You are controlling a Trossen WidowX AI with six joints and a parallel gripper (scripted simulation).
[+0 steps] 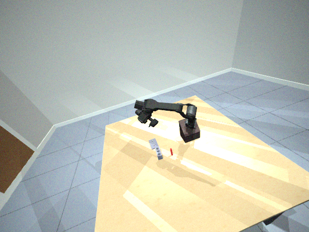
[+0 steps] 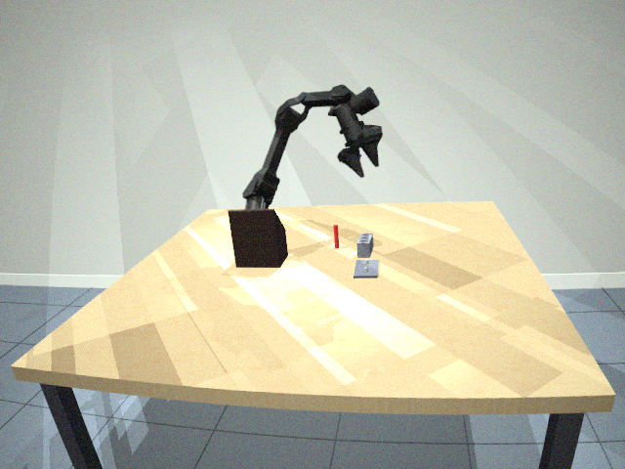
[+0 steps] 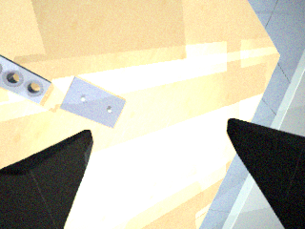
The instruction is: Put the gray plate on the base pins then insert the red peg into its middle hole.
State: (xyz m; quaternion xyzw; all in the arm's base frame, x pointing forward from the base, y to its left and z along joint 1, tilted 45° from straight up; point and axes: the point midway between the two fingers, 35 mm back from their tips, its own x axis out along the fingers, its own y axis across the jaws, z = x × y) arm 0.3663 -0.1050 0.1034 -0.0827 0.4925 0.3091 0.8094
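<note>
Now: gripper tip 40 mm past the gray plate, 110 mm to the right of it and 250 mm above it. From my gripper tip the other things lie so: red peg: 140 mm behind, 150 mm to the left, 250 mm below.
</note>
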